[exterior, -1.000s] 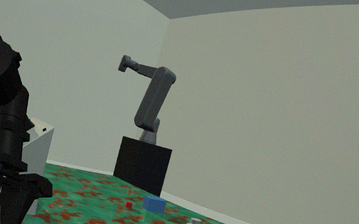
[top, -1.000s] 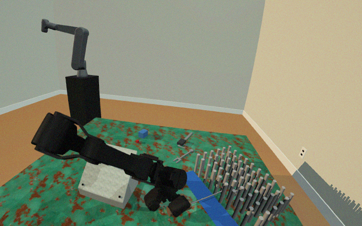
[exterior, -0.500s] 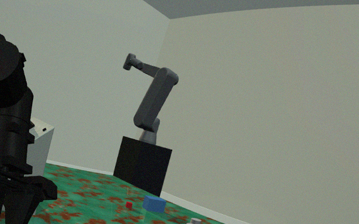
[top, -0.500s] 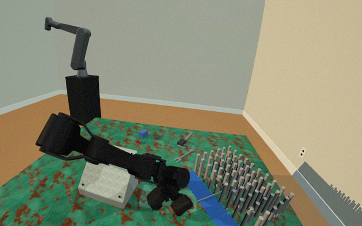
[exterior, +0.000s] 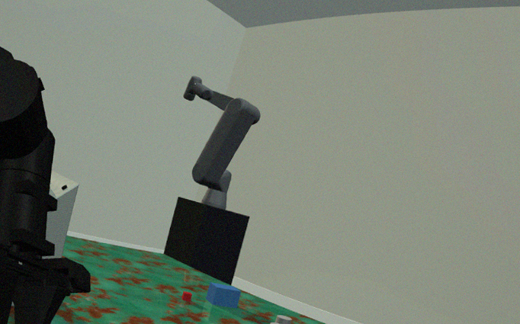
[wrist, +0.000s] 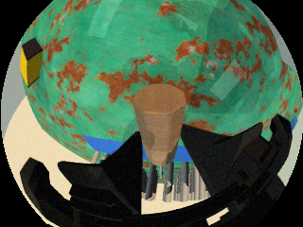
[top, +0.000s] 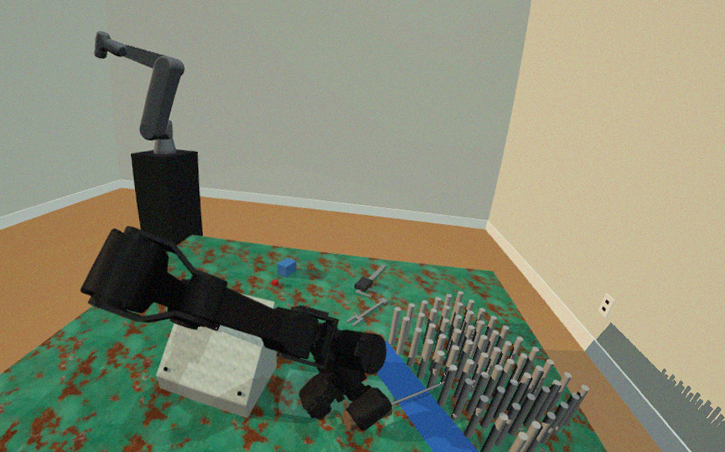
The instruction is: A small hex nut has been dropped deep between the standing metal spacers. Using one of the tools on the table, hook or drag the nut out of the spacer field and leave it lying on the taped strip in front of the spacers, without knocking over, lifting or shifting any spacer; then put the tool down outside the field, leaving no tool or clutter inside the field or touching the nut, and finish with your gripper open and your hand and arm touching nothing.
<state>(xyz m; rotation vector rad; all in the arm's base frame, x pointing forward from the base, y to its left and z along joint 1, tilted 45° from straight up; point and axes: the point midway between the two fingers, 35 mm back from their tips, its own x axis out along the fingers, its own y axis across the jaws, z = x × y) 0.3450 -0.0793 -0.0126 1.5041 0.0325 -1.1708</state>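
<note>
Now: the blue taped strip 100 mm ahead of my gripper tip, 80 mm to the left of it and 40 mm below it. Also, from my gripper tip: yellow block: 290 mm to the right, 40 mm ahead, 20 mm below; brown-handled pick: 80 mm ahead, 70 mm to the left; grey nut: 230 mm ahead, 180 mm to the left, 30 mm below.
</note>
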